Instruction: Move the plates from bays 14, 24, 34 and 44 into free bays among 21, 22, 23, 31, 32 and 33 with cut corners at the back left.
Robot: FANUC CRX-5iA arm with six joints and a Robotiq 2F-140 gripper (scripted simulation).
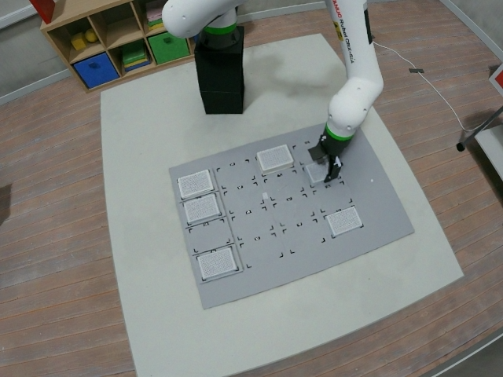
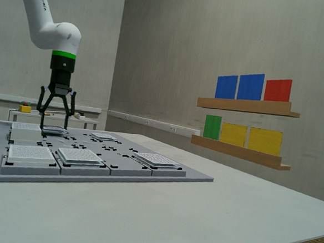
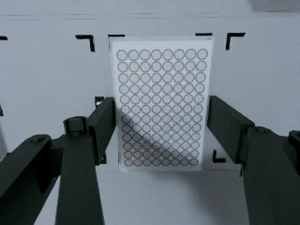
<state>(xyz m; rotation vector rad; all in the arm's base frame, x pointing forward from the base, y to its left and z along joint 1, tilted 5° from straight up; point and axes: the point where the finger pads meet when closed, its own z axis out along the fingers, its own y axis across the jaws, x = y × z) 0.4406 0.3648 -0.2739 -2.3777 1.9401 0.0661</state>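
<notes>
Now: the sealed deep-well block 18 cm to the right of my hand, 7 cm behind it and 2 cm below it. The rest, counted from my hand: sealed plate (21 cm ahead, 4 cm to the left, 4 cm below).
</notes>
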